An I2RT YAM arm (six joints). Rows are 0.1 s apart.
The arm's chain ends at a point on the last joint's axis. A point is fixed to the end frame.
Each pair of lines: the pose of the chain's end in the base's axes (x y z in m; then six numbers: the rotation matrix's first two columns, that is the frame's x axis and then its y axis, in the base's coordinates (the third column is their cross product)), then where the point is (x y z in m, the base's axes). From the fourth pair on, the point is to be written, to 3 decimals.
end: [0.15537 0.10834 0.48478 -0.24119 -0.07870 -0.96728 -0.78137 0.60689 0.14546]
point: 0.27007 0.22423 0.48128
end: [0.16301 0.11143 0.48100 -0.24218 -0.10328 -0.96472 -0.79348 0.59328 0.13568]
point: 0.27525 0.22959 0.47480
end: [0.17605 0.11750 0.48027 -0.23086 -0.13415 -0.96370 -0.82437 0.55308 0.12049]
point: 0.28195 0.24128 0.47233
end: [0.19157 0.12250 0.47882 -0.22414 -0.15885 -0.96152 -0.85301 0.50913 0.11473]
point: 0.291 0.252 0.469
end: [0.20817 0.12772 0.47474 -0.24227 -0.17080 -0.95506 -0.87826 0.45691 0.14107]
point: 0.299 0.263 0.463
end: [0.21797 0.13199 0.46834 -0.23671 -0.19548 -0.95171 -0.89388 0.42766 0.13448]
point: 0.304 0.270 0.454
